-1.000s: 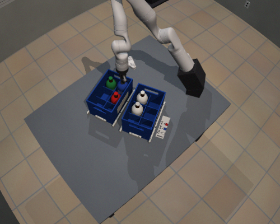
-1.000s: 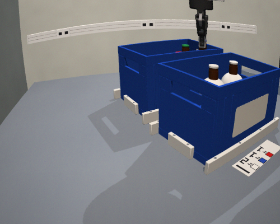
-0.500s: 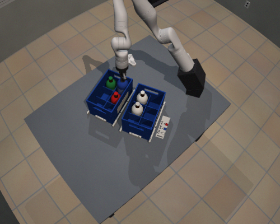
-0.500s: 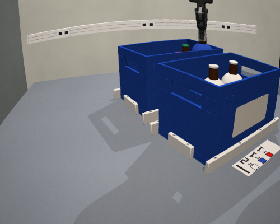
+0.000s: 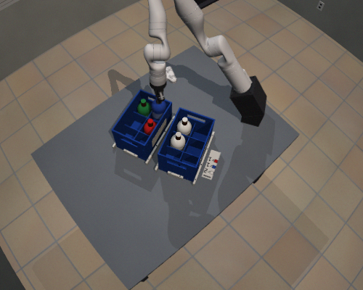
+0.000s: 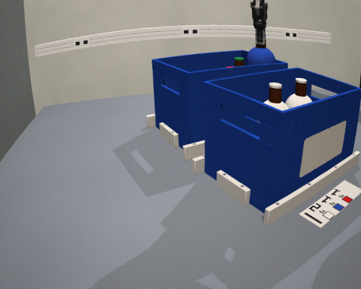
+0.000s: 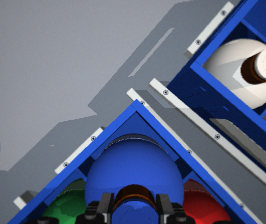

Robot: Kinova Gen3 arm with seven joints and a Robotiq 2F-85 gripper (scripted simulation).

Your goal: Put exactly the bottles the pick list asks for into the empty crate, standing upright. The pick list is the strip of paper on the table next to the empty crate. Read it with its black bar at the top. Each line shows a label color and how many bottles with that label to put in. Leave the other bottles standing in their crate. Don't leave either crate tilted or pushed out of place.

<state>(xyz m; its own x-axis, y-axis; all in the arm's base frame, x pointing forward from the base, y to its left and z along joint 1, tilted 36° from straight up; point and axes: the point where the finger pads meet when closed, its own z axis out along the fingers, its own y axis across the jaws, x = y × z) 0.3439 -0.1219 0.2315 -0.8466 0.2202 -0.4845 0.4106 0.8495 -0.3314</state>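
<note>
My gripper is now 7 cm above the blue-label bottle. Also, from my hand: white bottle (15 cm below, 14 cm to the left, 4 cm behind); then green-label bottle (15 cm below, 8 cm to the right, 3 cm ahead); then red-label bottle (15 cm below, 8 cm ahead, 3 cm to the left).
</note>
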